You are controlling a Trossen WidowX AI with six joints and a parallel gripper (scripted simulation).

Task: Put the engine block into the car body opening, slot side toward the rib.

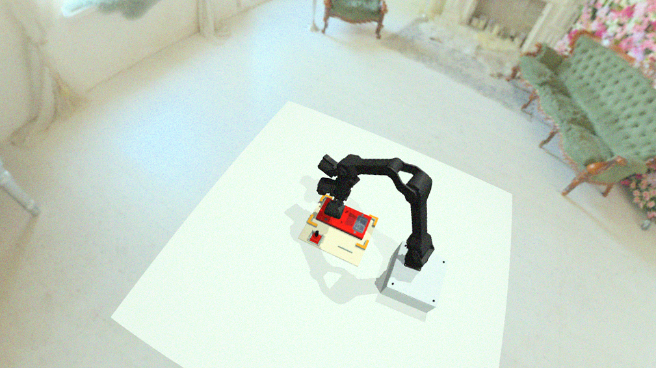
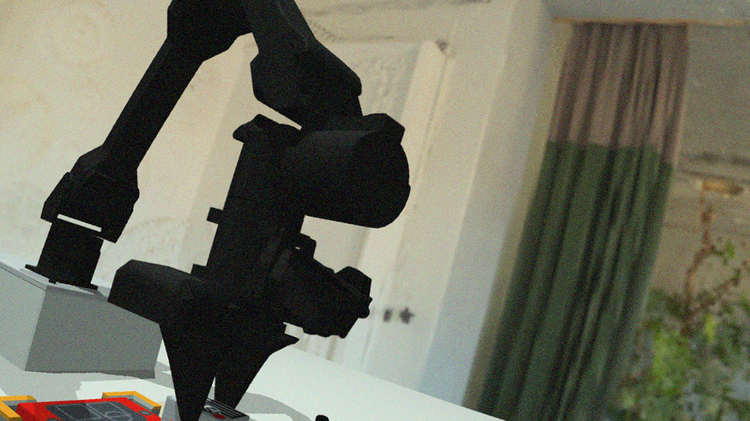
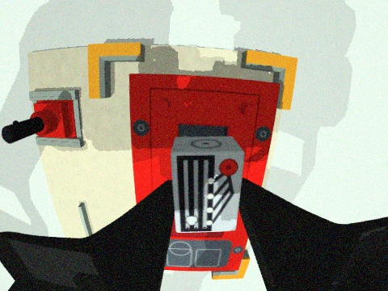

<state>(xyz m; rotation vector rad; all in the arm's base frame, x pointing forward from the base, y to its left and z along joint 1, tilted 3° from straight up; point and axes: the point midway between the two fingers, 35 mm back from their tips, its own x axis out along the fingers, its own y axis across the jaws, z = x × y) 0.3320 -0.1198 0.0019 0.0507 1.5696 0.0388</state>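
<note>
The grey engine block is 10 mm below my gripper tip. The rest, counted from my gripper tip: clamp cradle: 50 mm below, 40 mm to the left, 30 mm behind.
</note>
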